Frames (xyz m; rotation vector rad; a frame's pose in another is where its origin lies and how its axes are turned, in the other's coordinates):
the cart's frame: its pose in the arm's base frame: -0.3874 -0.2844 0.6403 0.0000 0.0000 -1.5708
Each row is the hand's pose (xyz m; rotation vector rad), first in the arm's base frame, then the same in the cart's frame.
Working: the arm's base frame: its pose in the cart's frame: -0.2844 0.3874 -0.6403 0.0000 0.0000 1.5708

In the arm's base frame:
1: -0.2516 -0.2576 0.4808 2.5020 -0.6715 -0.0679
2: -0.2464 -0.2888 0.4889 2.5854 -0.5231 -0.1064
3: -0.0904 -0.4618 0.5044 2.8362 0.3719 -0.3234
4: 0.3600 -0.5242 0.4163 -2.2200 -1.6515 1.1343
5: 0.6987 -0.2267 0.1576 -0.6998 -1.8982 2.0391
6: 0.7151 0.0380 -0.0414 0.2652 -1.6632 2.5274
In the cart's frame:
1: -0.0268 0.1358 -0.1595 2.3173 1.3366 0.4845
2: 0.0044 0.1410 -0.1514 2.2508 1.4933 0.4127
3: 0.1774 0.2970 -0.1359 1.7037 2.2179 0.0395
4: 0.2398 0.7474 -0.2240 0.3719 2.5326 -0.8902
5: -0.0577 1.0861 -0.4827 -0.7387 1.6014 -1.4966
6: -0.3224 1.1025 -0.6817 -1.0610 0.7691 -1.4778

